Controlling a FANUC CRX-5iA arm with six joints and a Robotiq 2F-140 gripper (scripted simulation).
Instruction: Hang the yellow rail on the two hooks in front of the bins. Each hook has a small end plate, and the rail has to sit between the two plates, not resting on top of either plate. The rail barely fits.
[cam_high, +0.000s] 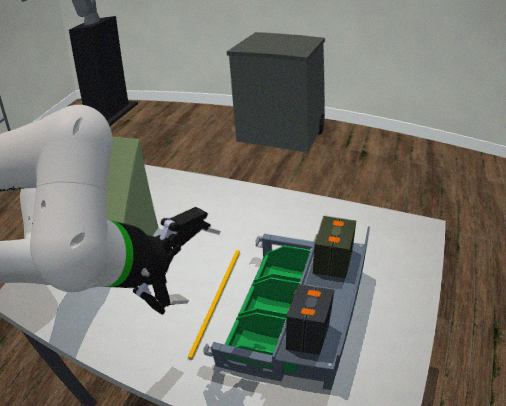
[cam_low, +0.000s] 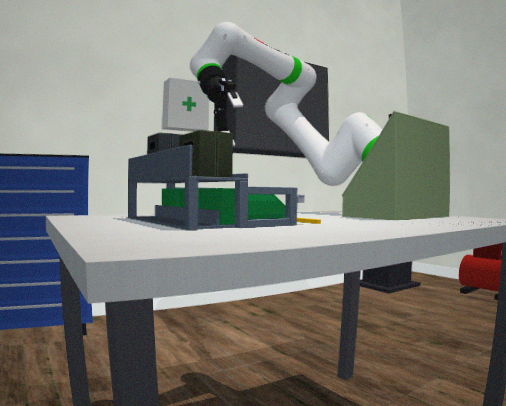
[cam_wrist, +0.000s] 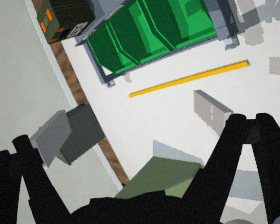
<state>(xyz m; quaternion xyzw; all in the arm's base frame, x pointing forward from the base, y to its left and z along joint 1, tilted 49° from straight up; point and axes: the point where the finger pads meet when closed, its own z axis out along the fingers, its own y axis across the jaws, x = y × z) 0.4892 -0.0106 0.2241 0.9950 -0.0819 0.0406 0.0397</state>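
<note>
Now: the yellow rail 270 mm below my hand, 120 mm to the left of it and 50 mm behind it.
</note>
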